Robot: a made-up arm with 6 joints. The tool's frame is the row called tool.
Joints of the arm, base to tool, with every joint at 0 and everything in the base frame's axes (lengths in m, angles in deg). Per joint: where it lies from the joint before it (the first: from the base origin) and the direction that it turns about. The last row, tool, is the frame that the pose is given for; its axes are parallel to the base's.
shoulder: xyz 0 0 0.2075 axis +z
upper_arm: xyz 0 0 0 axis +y
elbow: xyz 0 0 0.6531 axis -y
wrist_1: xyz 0 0 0 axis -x
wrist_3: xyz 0.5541 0 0 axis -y
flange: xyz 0 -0.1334 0 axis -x
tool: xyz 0 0 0
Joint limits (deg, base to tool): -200..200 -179.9..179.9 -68..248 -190..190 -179.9..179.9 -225..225
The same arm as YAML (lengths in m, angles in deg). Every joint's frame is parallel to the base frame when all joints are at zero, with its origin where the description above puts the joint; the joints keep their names.
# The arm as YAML. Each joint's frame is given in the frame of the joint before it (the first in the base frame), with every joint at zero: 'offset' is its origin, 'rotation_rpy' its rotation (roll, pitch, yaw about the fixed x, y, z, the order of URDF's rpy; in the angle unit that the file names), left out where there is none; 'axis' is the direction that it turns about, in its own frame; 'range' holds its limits. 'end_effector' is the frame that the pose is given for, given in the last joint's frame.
length_unit: m
angle_unit: deg
chain:
  - id: shoulder
    offset: [0.0, 0.0, 0.2075]
    axis: "+z"
    range: [-200.0, 200.0]
  - id: upper_arm
    offset: [0.0, 0.0, 0.0]
    axis: "+y"
    range: [-179.9, 179.9]
  - id: elbow
    offset: [0.0, 0.0, 0.6531]
    axis: "-y"
    range: [-68.0, 248.0]
  - id: wrist_1
    offset: [0.0, 0.0, 0.0]
    axis: "-x"
    range: [-190.0, 190.0]
  - id: wrist_3
    offset: [0.5541, 0.0, 0.0]
    axis: "-y"
    range: [-179.9, 179.9]
  - id: flange
    offset: [0.0, -0.1334, 0.0]
    axis: "-x"
    range: [-225.0, 225.0]
end_effector:
  offset: [0.0, 0.0, 0.0]

